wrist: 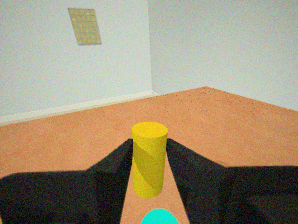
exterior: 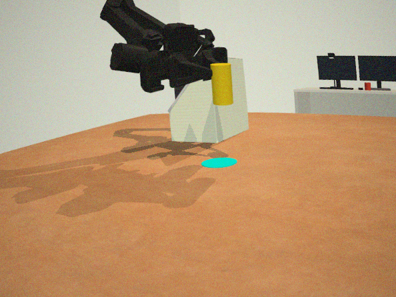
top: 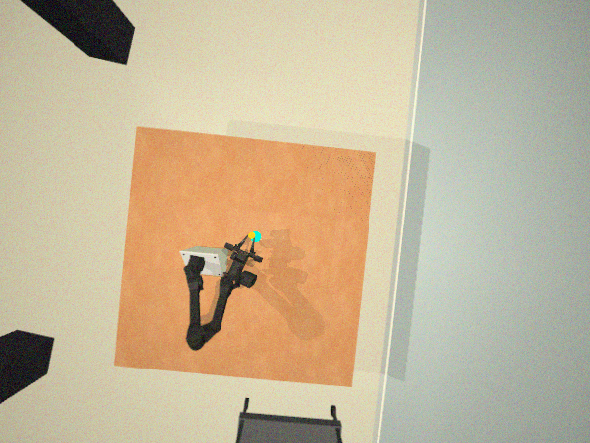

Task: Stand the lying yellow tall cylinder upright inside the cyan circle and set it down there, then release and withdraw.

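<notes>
Right now my gripper tip is 1 cm to the left of the cyan circle and 15 cm above it. From my gripper tip the other things lie so: yellow tall cylinder 2 cm below.
</notes>
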